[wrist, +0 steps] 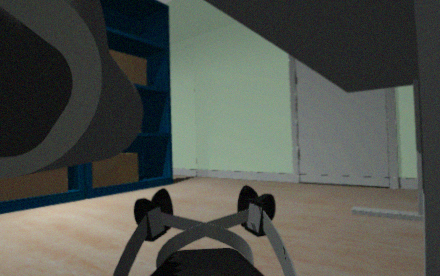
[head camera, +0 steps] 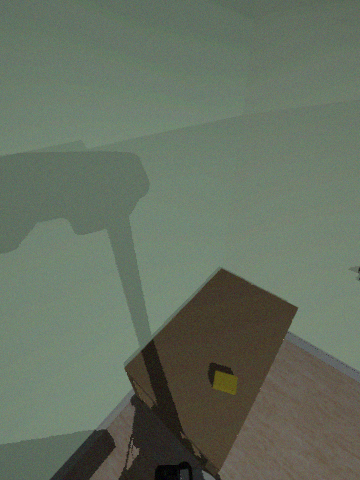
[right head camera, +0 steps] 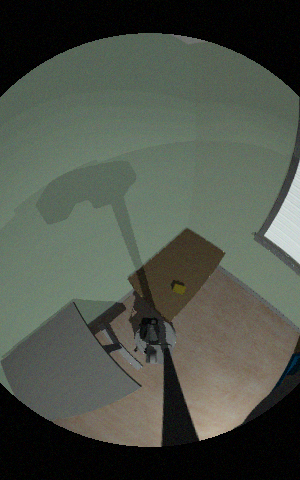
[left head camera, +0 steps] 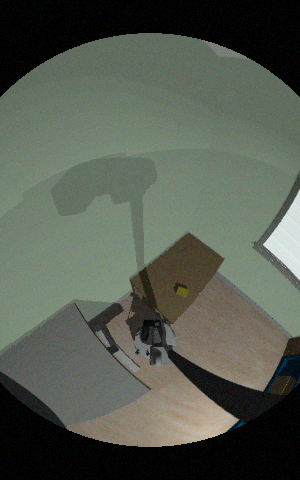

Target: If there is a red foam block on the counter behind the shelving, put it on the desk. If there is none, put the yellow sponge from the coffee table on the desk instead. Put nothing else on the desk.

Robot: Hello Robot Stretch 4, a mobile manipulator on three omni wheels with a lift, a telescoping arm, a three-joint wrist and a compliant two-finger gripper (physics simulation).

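Observation:
The yellow sponge lies on the brown coffee table, towards its right long edge in the head view. The grey desk stands left of the robot in the side head views; a dark grey slab that looks like its underside spans the top right of the wrist view. My gripper is open and empty, with wood floor behind its fingertips. No red foam block and no counter show in these views.
Blue shelving with cardboard boxes stands at the left of the wrist view. A door is in the far wall. The robot base is close to the coffee table's near end. A desk foot lies left of the base.

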